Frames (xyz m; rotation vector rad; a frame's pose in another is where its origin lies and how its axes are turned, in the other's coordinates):
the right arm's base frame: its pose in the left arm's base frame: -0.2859 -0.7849 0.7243 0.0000 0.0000 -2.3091
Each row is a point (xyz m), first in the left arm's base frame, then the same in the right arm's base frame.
Working: the left arm's base frame: its pose in the right arm's base frame: -0.7729 -0.3168 -0.7243 0.0000 0.0000 2.3091

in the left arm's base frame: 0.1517 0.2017 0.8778
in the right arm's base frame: -1.0242 -0.3404 0.1535
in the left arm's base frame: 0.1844 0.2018 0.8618
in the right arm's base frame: -1.0463 -0.3162 0.1375
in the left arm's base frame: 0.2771 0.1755 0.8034
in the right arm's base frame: -1.0892 -0.2300 0.0791
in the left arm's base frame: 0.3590 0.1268 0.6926
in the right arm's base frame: -1.1083 -0.1366 -0.0317
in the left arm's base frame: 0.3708 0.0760 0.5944
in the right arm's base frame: -1.0787 -0.0937 -0.1299
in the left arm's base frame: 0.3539 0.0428 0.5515
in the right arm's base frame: -1.0428 -0.0839 -0.1728
